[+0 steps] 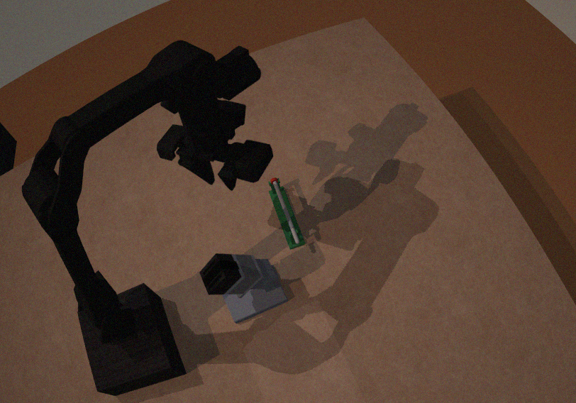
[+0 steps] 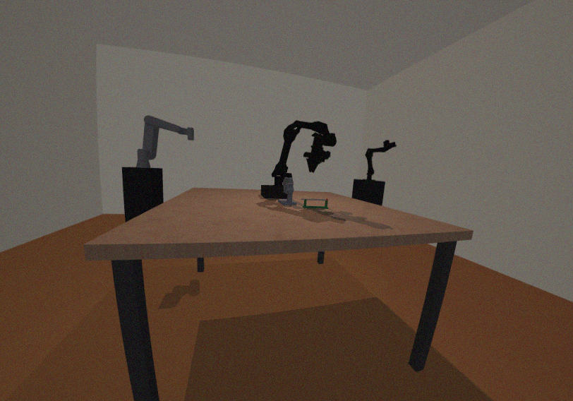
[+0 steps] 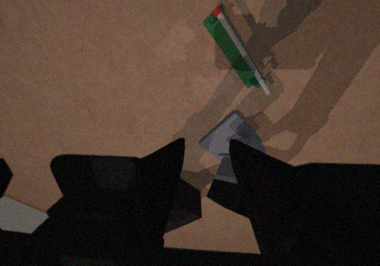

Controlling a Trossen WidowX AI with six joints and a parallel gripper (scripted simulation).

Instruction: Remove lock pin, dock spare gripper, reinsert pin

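The green cradle is 170 mm below my gripper tip, 90 mm ahead of it and 10 mm to the left of it. The rest, counted from my gripper tip: spare gripper (130 mm to the right, 70 mm below, 20 mm behind); grey mount (140 mm below, 120 mm to the right).
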